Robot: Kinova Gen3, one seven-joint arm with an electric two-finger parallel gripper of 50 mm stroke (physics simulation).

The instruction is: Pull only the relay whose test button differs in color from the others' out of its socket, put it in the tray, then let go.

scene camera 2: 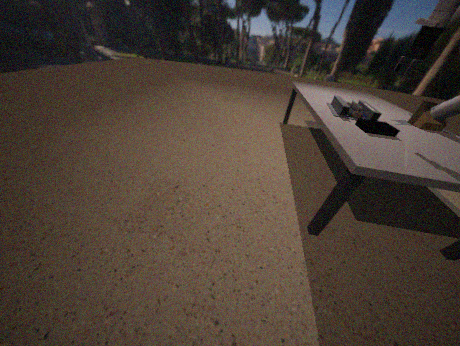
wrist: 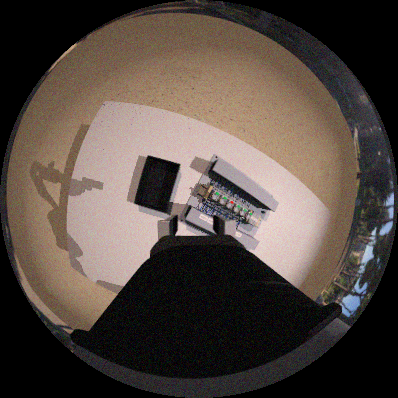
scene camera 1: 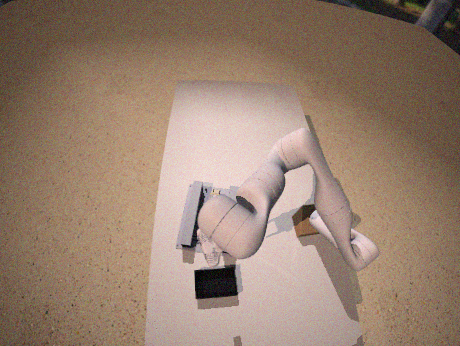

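Note:
A row of relays with small buttons stands on a rail between two grey ducts in the wrist view. One relay near the middle of the row has a red button; the others' buttons look green. All appear seated in the row. The black tray lies beside the rail's end and looks empty. My gripper is open and empty, high above the table. In the wrist view its fingers overlap the nearer duct. In scene camera 1 the arm hides most of the relay row.
The far grey duct and the near grey duct flank the relays as raised walls. A brown block stands near the arm's base on the white table.

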